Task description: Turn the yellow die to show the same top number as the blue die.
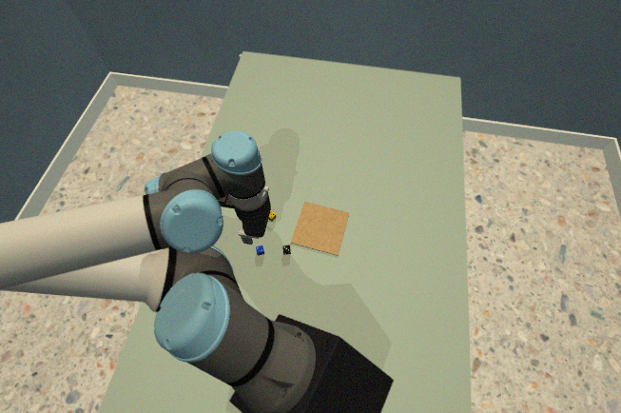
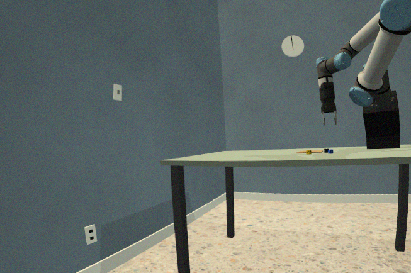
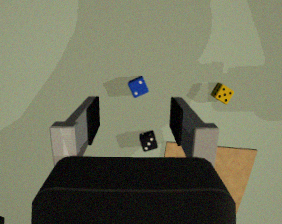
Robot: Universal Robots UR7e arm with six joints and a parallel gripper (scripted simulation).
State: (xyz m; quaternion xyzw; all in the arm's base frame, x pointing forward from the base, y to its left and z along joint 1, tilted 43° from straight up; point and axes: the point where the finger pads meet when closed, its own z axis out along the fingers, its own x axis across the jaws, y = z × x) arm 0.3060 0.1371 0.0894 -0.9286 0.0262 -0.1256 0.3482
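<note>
The yellow die lies 150 mm below my hand, 110 mm ahead of it and 10 mm to the right of it. Round my hand: blue die (150 mm below); tan mat (160 mm below, 150 mm to the right, 110 mm ahead); black die (150 mm below, 80 mm to the right, 20 mm ahead).
</note>
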